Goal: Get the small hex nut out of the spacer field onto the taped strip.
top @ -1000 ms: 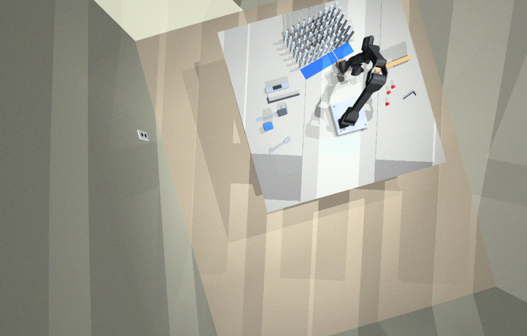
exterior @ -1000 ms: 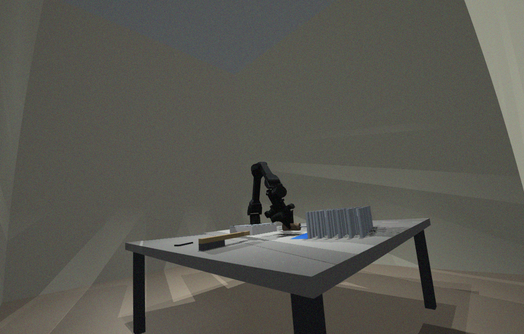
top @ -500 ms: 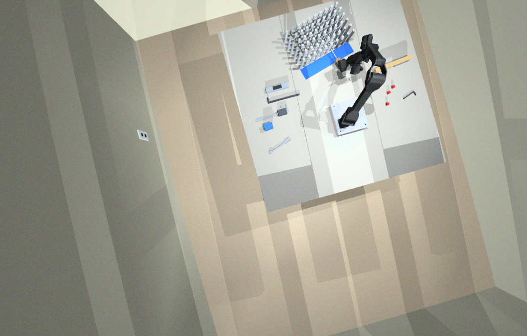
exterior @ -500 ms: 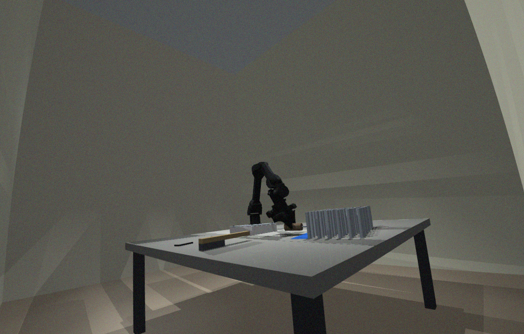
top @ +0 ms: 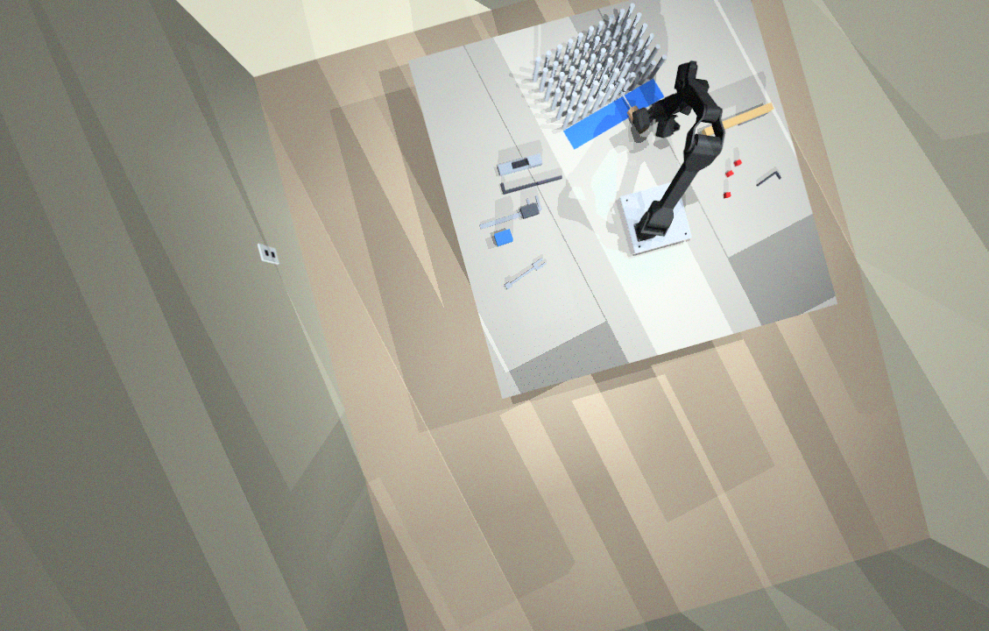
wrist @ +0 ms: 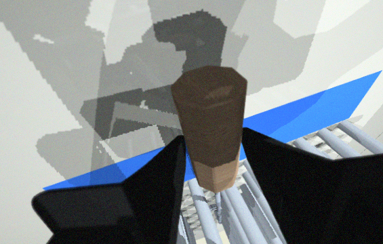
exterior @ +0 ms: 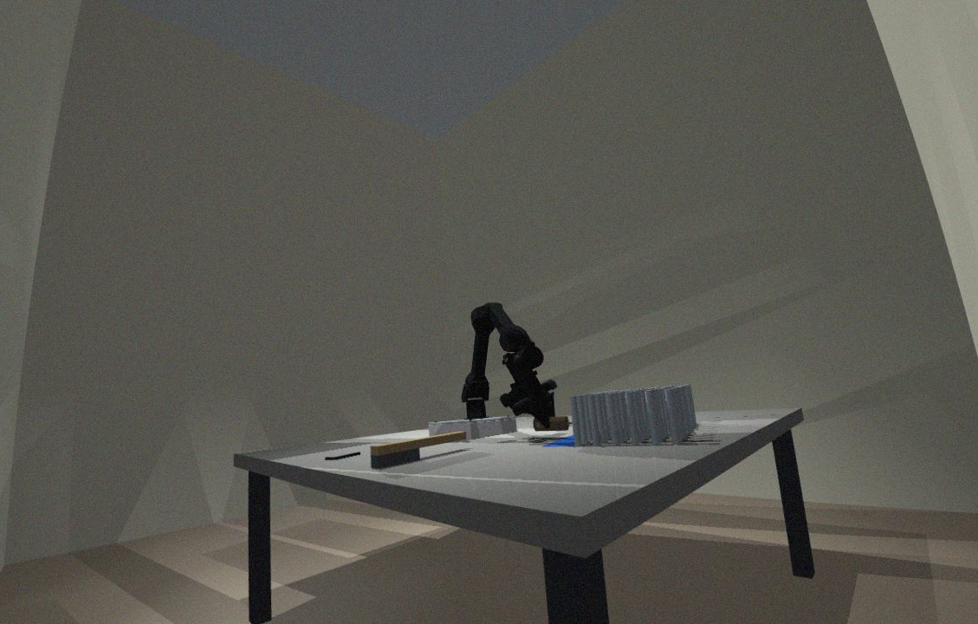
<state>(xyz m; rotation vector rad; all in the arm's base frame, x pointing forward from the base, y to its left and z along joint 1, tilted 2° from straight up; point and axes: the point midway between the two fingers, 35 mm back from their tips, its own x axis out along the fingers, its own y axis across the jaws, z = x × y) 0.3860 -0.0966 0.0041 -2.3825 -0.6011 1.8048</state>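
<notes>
The blue taped strip is 6 cm ahead of my gripper tip, 6 cm to the left of it and 4 cm below it. From my gripper tip the other things lie so: wooden-handled pick 10 cm ahead, 3 cm to the left; grey bar 4 cm behind, 45 cm to the left, 2 cm below; blue block 29 cm behind, 57 cm to the left, 2 cm below.
</notes>
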